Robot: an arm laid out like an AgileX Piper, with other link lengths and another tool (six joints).
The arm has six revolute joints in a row. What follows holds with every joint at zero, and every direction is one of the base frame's.
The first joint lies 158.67 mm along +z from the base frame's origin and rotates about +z.
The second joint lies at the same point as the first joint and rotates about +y.
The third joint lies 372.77 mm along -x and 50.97 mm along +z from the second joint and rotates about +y.
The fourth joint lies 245.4 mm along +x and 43.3 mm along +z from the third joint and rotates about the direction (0.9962, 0, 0.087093).
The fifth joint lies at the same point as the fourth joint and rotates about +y.
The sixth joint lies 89.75 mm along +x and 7.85 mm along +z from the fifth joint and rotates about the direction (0.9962, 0, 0.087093).
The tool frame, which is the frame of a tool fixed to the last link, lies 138.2 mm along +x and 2 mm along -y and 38.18 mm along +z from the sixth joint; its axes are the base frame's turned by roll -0.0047, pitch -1.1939 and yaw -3.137 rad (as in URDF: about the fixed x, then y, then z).
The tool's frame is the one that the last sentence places.
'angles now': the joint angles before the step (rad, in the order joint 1, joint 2, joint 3, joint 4, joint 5, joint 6). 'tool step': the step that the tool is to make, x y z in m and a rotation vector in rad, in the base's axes. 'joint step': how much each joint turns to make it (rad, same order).
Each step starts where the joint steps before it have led.
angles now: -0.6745 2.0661 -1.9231 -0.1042 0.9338 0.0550
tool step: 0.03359 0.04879 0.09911 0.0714 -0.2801 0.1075
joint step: 0.0083 -0.0794 -0.1333 0.2953 0.0402 -0.1048
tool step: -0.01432 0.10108 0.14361 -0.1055 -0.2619 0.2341
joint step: 0.0491 -0.2123 -0.0175 0.2305 0.0062 -0.1984
